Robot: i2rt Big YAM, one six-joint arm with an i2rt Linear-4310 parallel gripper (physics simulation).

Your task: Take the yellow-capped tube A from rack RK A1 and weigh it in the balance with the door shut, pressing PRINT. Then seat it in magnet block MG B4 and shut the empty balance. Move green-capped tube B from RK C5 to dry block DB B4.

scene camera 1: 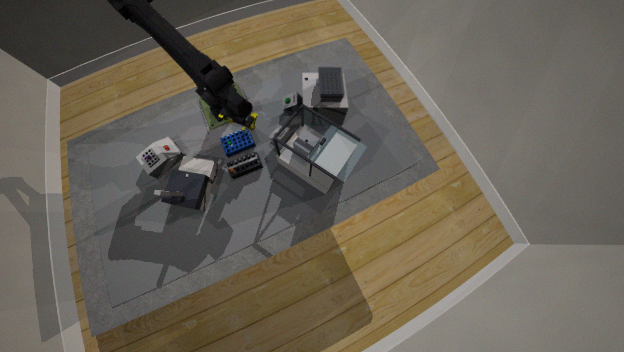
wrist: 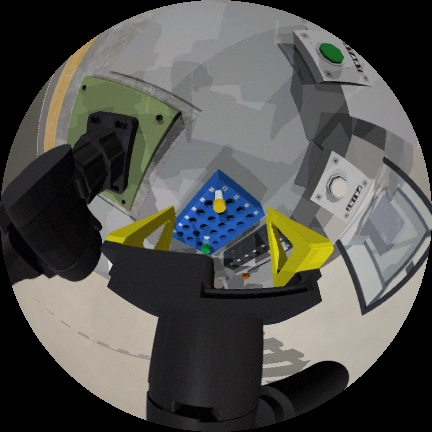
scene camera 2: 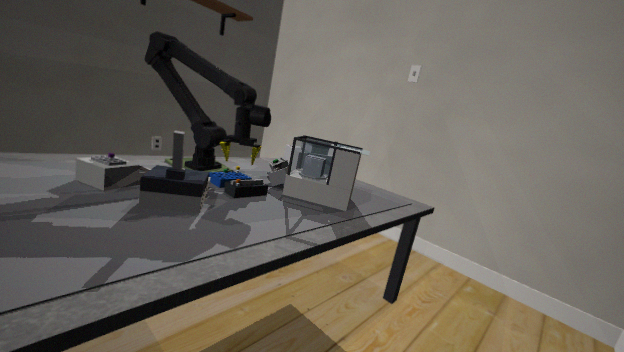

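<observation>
My gripper (scene camera 1: pixel 237 119) (scene camera 2: pixel 240 161) (wrist: pixel 219 211) is open and empty, above the blue rack (scene camera 1: pixel 239 152) (scene camera 2: pixel 218 182) (wrist: pixel 218 176). The yellow-capped tube A (scene camera 1: pixel 243 129) (scene camera 2: pixel 238 168) (wrist: pixel 219 205) stands upright in the rack's edge row, below the gap between the fingers. The green-capped tube B (scene camera 1: pixel 229 143) (scene camera 2: pixel 226 170) (wrist: pixel 206 248) sits lower in the rack. A black block (scene camera 1: pixel 245 165) (scene camera 2: pixel 247 191) with a silver strip and an orange cap stands beside the rack. The balance (scene camera 1: pixel 305 172) (scene camera 2: pixel 315 193) has a glass pane jutting past its frame. Its PRINT button (wrist: pixel 337 188) shows in the wrist view.
A grey many-holed block (scene camera 1: pixel 331 82) sits on a white unit at the back right. A green-button box (scene camera 1: pixel 290 101) (scene camera 2: pixel 276 164) (wrist: pixel 331 53) stands behind the balance. A dark box with an upright lever (scene camera 1: pixel 185 190) (scene camera 2: pixel 172 182) and a purple-button box (scene camera 1: pixel 157 155) (scene camera 2: pixel 102 174) stand left.
</observation>
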